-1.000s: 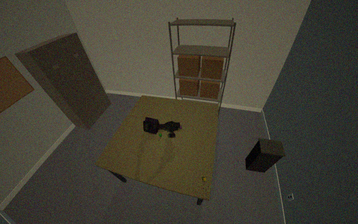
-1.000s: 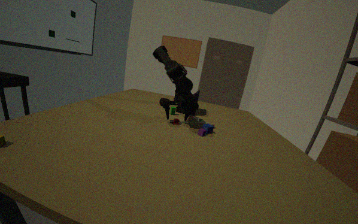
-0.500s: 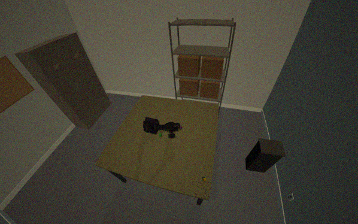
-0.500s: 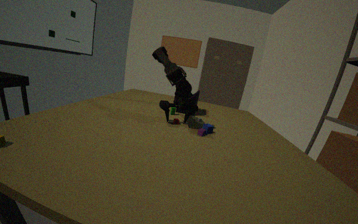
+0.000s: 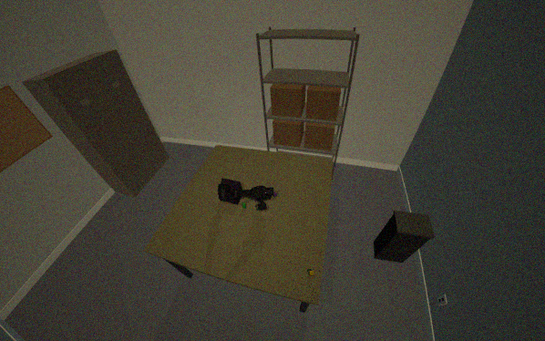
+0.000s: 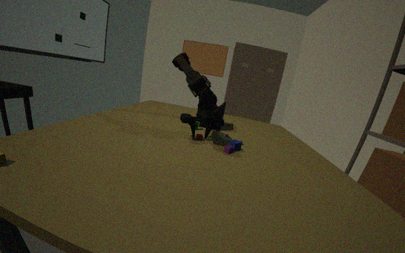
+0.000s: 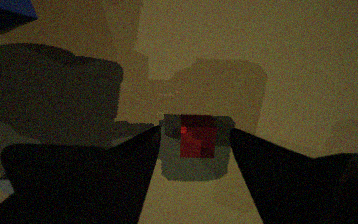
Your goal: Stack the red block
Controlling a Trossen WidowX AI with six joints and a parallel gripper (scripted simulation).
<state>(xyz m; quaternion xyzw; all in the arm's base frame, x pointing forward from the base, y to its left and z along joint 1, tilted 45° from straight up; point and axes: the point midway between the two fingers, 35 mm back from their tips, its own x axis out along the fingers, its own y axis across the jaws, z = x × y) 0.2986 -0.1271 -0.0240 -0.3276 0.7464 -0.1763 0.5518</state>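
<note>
The red block is right at my gripper tip. Also, from my gripper tip: small white block: 10 cm behind, 14 cm to the left; then purple block: 9 cm ahead, 12 cm to the left; then blue block: 5 cm ahead, 15 cm to the left, 1 cm above.
</note>
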